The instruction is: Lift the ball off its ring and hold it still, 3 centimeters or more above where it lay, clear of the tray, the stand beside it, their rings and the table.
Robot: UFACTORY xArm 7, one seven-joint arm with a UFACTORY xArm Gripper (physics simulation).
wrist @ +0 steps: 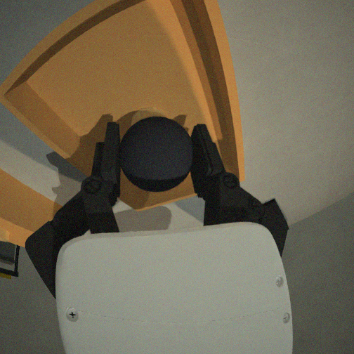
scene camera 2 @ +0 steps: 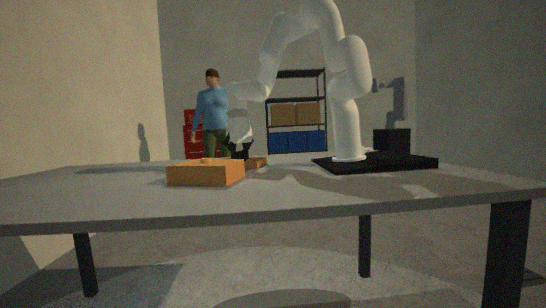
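Seen in the pictures: arm's base, origin of the base link: (scene camera 2: 348,159).
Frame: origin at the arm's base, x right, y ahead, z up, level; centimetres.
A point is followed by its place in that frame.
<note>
The dark ball (wrist: 156,154) is at the narrow end of the orange tray (wrist: 232,100) (scene camera 2: 258,162) {x 6.9, y 33.5, z 0.7 cm}, in front of a pale ring (wrist: 142,116) that shows in part behind it. My gripper (wrist: 155,137) (scene camera 2: 240,155) {x 16.3, y 39.4, z 1.0 cm} is shut on the ball, with one black finger against each side. The ball is low at the tray; whether it still touches its ring is hidden. In the scene view the ball cannot be told apart from the dark fingers. The orange stand (scene camera 2: 195,174) {x -12.3, y 54.3, z 1.6 cm} (wrist: 20,202) is beside the tray, with its own ring (scene camera 2: 205,160) {x -8.2, y 51.5, z 4.8 cm} on top.
The grey table (scene camera 2: 125,202) {x -22.8, y 68.8, z -1.6 cm} carries the tray and the stand. The arm's black base plate (scene camera 2: 400,162) {x -18.9, y -6.6, z 0.7 cm} is at the right. A person (scene camera 2: 213,112), a shelf rack (scene camera 2: 325,112) and a red cabinet (scene camera 2: 192,145) stand behind the table.
</note>
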